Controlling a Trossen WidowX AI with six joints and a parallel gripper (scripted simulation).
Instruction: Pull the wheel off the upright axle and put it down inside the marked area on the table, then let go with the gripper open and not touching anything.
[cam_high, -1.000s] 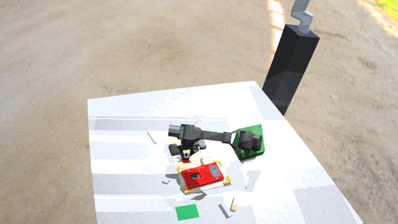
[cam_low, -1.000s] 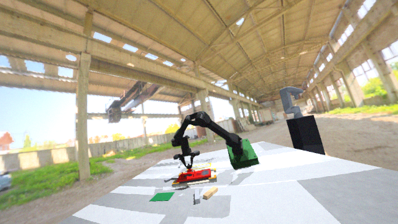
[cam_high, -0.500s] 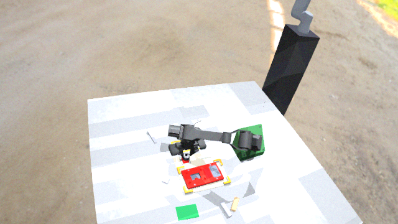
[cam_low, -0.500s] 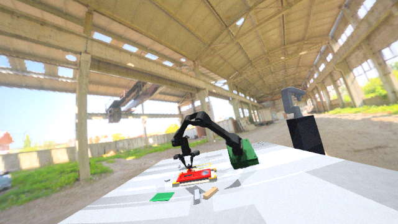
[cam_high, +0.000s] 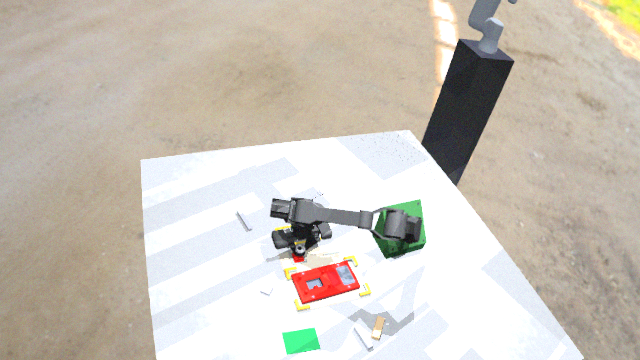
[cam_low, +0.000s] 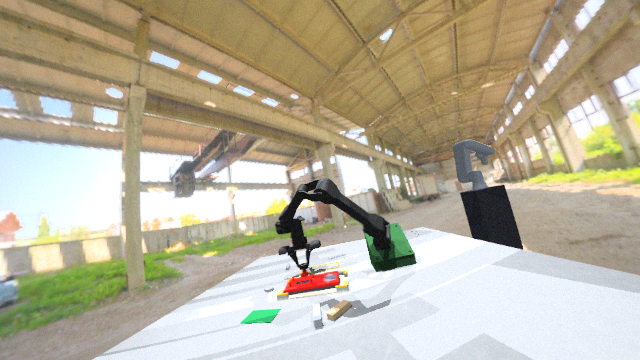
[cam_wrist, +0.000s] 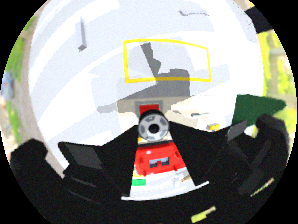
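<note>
Right now the upright axle is 10 mm below my gripper tip. Also, from my gripper tip: tan block: 300 mm to the left, 180 mm behind, 40 mm below; wheel: right at my gripper tip.
</note>
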